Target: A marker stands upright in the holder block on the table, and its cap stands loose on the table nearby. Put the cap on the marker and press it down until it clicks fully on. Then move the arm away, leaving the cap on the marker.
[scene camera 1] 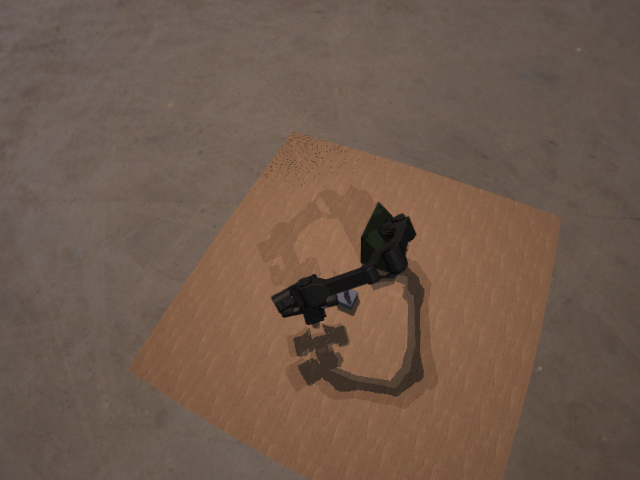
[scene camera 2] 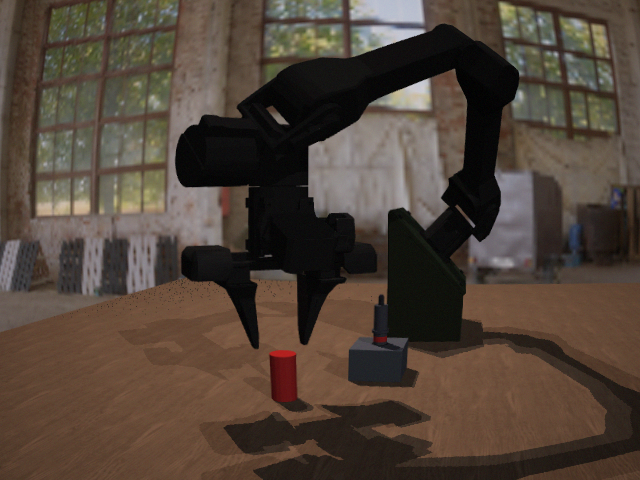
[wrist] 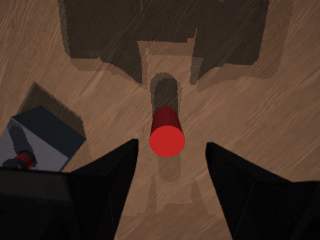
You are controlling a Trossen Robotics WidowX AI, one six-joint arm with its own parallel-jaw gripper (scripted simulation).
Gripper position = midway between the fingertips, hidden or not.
Note:
In view: my gripper [scene camera 2: 279,346], a red cap [scene camera 2: 283,380] and a grey holder block [scene camera 2: 384,366].
The red cap is seen too in the wrist view [wrist: 167,139]. My gripper shows as well in the wrist view [wrist: 172,146]. The grey holder block shows as well in the wrist view [wrist: 39,120]. Scene camera 1 does not show the red cap, which is hidden by my gripper.

